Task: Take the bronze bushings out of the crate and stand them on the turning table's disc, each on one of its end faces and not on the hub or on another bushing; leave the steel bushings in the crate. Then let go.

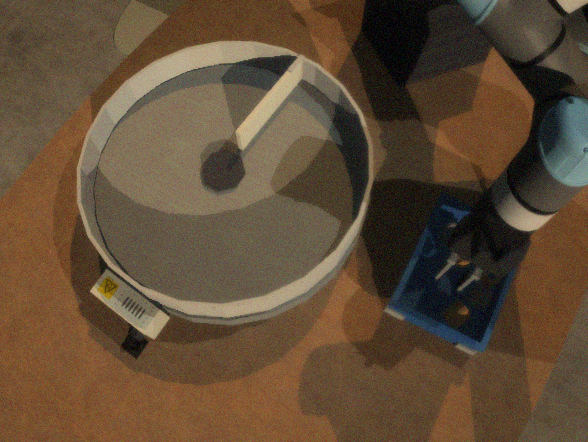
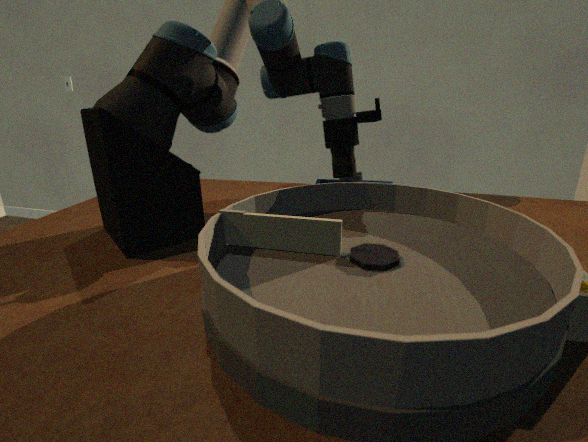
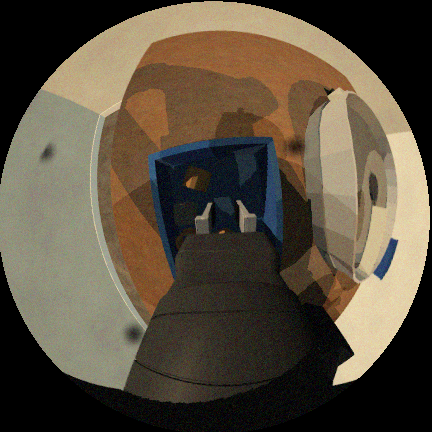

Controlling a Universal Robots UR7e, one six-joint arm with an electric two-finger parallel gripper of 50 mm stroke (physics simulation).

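Seen in the pictures: gripper, fingertip midpoint: [image 1: 449,279] [image 3: 224,208]; arm's base, link origin: [image 2: 130,133].
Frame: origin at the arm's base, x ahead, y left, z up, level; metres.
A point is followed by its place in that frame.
Observation:
My gripper [image 1: 449,284] {x 0.353, y 0.305, z -0.179 m} [image 3: 224,208] {x 0.353, y 0.305, z -0.179 m} is open, with its bare fingers pointing down over the blue crate [image 1: 434,326] {x 0.431, y 0.329, z -0.147 m} [image 3: 277,200] {x 0.375, y 0.249, z -0.147 m}. One bronze bushing [image 1: 461,313] {x 0.386, y 0.349, z -0.160 m} [image 3: 198,178] {x 0.386, y 0.341, z -0.161 m} lies in the shade near the crate's end wall, apart from the fingers. Part of another bronze bushing [image 1: 464,262] {x 0.322, y 0.306, z -0.167 m} [image 3: 223,232] {x 0.323, y 0.303, z -0.170 m} shows between and behind the fingers, mostly hidden by the gripper. A dim bronze bushing [image 3: 185,238] is partly hidden at the left of the gripper body. A dark steel bushing [image 3: 185,213] {x 0.343, y 0.352, z -0.161 m} lies left of the fingers. The turning table's disc [image 1: 200,255] {x 0.576, y 0.033, z -0.143 m} [image 2: 425,300] {x 0.537, y -0.108, z -0.144 m} bears no bushing.
The high rim [image 1: 367,200] {x 0.378, y 0.153, z -0.095 m} [image 2: 320,327] {x 0.476, y -0.246, z -0.095 m} surrounds the disc. A pale divider [image 1: 270,102] {x 0.351, y -0.054, z -0.107 m} [image 2: 295,235] {x 0.367, y -0.059, z -0.119 m} runs inward from the rim towards the dark hub [image 1: 222,167] {x 0.466, y -0.039, z -0.136 m} [image 2: 374,256] {x 0.468, y -0.045, z -0.136 m}. A control box [image 1: 131,305] {x 0.693, y 0.018, z -0.138 m} sits outside the rim. The crate stands beside the turning table.

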